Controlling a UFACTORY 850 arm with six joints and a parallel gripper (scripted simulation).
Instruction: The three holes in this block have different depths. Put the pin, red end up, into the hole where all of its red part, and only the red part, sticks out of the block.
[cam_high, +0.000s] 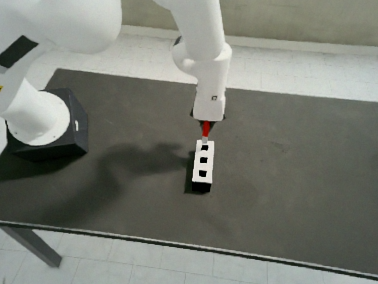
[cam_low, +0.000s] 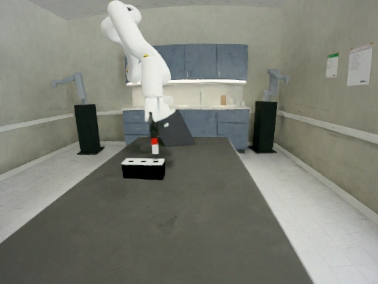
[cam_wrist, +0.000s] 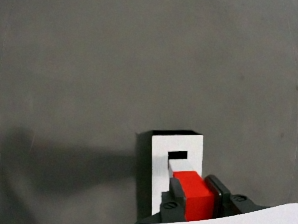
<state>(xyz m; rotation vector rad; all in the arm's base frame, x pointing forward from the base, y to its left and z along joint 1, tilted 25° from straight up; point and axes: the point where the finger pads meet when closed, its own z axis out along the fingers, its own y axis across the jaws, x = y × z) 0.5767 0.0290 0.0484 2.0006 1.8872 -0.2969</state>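
My hand is 170 mm above the block and 60 mm to the left of it. Round my hand: pin (20 mm below).
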